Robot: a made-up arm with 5 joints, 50 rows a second.
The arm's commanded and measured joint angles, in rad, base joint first. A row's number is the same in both.
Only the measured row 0 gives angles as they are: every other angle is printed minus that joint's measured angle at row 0.
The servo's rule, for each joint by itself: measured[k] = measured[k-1] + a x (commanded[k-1-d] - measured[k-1]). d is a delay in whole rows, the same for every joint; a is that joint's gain. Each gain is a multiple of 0.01, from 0.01 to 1. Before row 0 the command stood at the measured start. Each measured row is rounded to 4 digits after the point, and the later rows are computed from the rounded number. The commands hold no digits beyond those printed.
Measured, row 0: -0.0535, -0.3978, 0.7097, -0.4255, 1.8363
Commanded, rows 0 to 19: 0.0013, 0.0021, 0.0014, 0.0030, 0.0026; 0.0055, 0.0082, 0.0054, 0.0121, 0.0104; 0.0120, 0.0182, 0.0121, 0.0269, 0.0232; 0.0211, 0.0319, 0.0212, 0.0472, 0.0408; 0.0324, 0.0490, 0.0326, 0.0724, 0.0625; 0.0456, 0.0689, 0.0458, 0.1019, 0.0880; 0.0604, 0.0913, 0.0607, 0.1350, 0.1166; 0.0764, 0.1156, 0.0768, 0.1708, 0.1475; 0.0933, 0.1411, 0.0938, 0.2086, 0.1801; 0.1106, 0.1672, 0.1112, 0.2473, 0.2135; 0.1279, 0.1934, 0.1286, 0.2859, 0.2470; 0.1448, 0.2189, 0.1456, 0.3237, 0.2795; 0.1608, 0.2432, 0.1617, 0.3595, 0.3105; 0.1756, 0.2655, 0.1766, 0.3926, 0.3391; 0.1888, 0.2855, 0.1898, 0.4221, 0.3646; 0.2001, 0.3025, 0.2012, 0.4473, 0.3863; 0.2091, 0.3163, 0.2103, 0.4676, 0.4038; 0.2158, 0.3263, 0.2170, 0.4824, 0.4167; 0.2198, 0.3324, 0.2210, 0.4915, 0.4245; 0.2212, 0.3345, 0.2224, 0.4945, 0.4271
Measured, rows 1 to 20: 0.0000, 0.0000, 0.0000, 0.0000, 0.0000; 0.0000, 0.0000, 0.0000, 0.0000, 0.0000; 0.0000, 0.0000, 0.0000, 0.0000, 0.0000; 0.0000, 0.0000, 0.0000, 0.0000, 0.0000; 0.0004, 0.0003, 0.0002, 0.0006, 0.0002; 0.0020, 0.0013, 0.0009, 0.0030, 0.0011; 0.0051, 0.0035, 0.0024, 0.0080, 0.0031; 0.0101, 0.0072, 0.0048, 0.0162, 0.0065; 0.0170, 0.0126, 0.0084, 0.0280, 0.0115; 0.0259, 0.0199, 0.0133, 0.0435, 0.0184; 0.0366, 0.0292, 0.0195, 0.0627, 0.0272; 0.0489, 0.0404, 0.0269, 0.0854, 0.0380; 0.0627, 0.0535, 0.0356, 0.1113, 0.0508; 0.0775, 0.0683, 0.0454, 0.1399, 0.0654; 0.0931, 0.0846, 0.0562, 0.1706, 0.0817; 0.1091, 0.1021, 0.0678, 0.2028, 0.0995; 0.1251, 0.1204, 0.0800, 0.2357, 0.1185; 0.1408, 0.1393, 0.0926, 0.2686, 0.1384; 0.1557, 0.1583, 0.1052, 0.3008, 0.1588; 0.1695, 0.1770, 0.1177, 0.3316, 0.1793
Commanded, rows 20 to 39: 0.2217, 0.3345, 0.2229, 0.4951, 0.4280; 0.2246, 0.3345, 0.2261, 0.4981, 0.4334; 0.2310, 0.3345, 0.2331, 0.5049, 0.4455; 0.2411, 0.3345, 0.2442, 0.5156, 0.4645; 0.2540, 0.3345, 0.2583, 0.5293, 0.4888; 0.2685, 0.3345, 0.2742, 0.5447, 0.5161; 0.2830, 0.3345, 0.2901, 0.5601, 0.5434; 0.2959, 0.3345, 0.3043, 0.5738, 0.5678; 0.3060, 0.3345, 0.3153, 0.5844, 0.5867; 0.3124, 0.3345, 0.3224, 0.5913, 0.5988; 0.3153, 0.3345, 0.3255, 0.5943, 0.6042; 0.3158, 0.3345, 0.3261, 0.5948, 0.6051; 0.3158, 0.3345, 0.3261, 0.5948, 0.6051; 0.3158, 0.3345, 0.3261, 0.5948, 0.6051; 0.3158, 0.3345, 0.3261, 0.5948, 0.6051; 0.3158, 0.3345, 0.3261, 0.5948, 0.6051; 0.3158, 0.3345, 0.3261, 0.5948, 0.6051; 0.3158, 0.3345, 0.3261, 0.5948, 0.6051; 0.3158, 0.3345, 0.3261, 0.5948, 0.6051; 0.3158, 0.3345, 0.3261, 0.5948, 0.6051
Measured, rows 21 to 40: 0.1818, 0.1951, 0.1297, 0.3602, 0.1995; 0.1923, 0.2122, 0.1410, 0.3859, 0.2190; 0.2008, 0.2278, 0.1514, 0.4081, 0.2375; 0.2071, 0.2417, 0.1606, 0.4262, 0.2546; 0.2116, 0.2538, 0.1687, 0.4407, 0.2702; 0.2156, 0.2643, 0.1762, 0.4528, 0.2849; 0.2204, 0.2734, 0.1836, 0.4637, 0.2994; 0.2268, 0.2813, 0.1915, 0.4746, 0.3143; 0.2352, 0.2882, 0.2002, 0.4861, 0.3300; 0.2455, 0.2942, 0.2098, 0.4984, 0.3467; 0.2571, 0.2994, 0.2202, 0.5114, 0.3644; 0.2691, 0.3040, 0.2311, 0.5245, 0.3827; 0.2805, 0.3080, 0.2420, 0.5371, 0.4011; 0.2904, 0.3114, 0.2525, 0.5485, 0.4189; 0.2981, 0.3144, 0.2620, 0.5581, 0.4356; 0.3036, 0.3170, 0.2703, 0.5658, 0.4509; 0.3074, 0.3193, 0.2776, 0.5719, 0.4648; 0.3100, 0.3213, 0.2839, 0.5767, 0.4774; 0.3118, 0.3230, 0.2894, 0.5805, 0.4889; 0.3130, 0.3245, 0.2942, 0.5835, 0.4994
